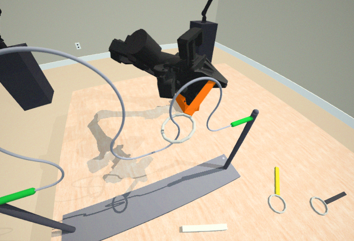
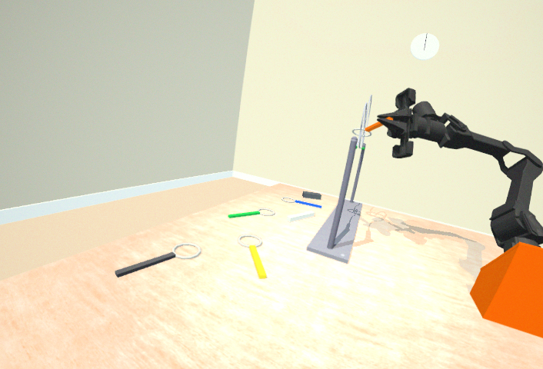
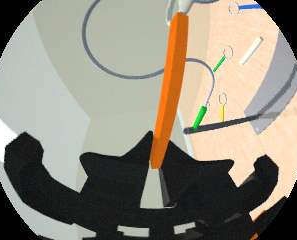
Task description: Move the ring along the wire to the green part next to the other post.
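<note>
Right now the orange-handled ring is 90 mm to the right of my gripper tip, 30 mm below it and 10 mm ahead of it. Also, from my gripper tip: yellow-handled ring: 370 mm below, 220 mm ahead, 190 mm to the left; white bar: 360 mm below, 170 mm ahead, 110 mm to the right; dark-handled ring: 370 mm below, 360 mm ahead, 330 mm to the left.
</note>
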